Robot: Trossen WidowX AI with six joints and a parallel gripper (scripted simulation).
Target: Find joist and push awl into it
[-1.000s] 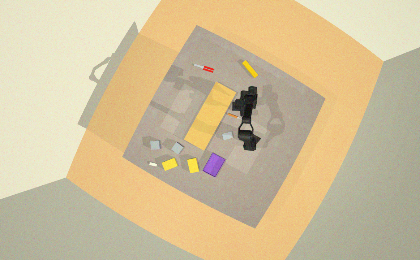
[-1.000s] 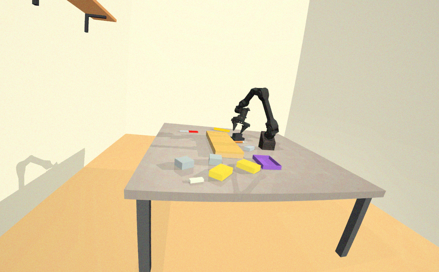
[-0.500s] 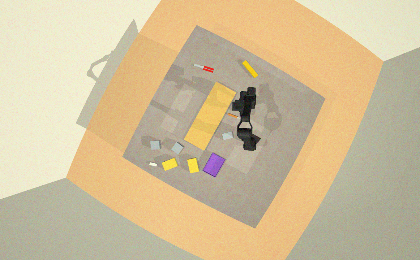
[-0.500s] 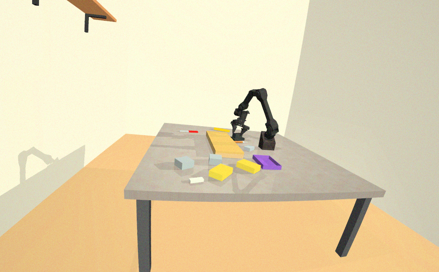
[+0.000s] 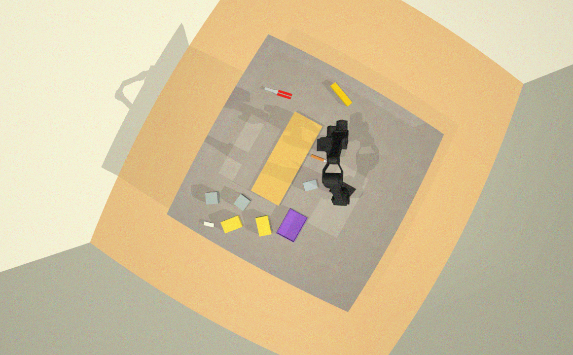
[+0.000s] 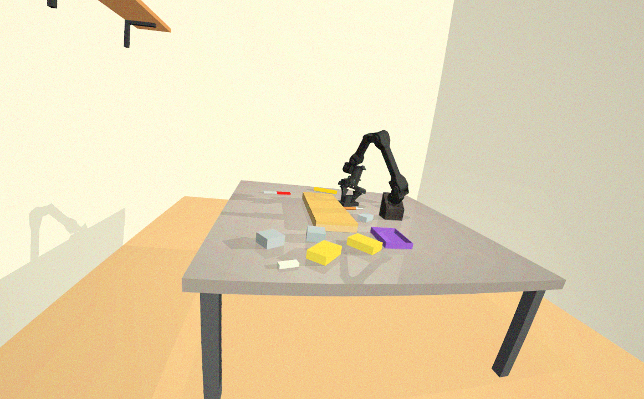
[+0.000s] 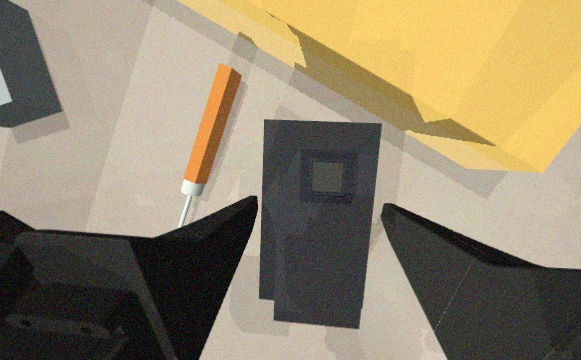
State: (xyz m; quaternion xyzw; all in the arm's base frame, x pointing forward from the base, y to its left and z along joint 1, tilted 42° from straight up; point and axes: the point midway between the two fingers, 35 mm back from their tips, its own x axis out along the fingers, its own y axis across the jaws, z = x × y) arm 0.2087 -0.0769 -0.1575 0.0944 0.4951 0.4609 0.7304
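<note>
The stud finder lies 20 mm above my gripper tip. From my gripper tip the other things lie so: yellow bar (110 mm ahead, 310 mm to the right, 20 mm below); then awl (40 mm behind, 80 mm to the left, 20 mm below); then purple tray (130 mm behind, 490 mm to the left, 10 mm below).
</note>
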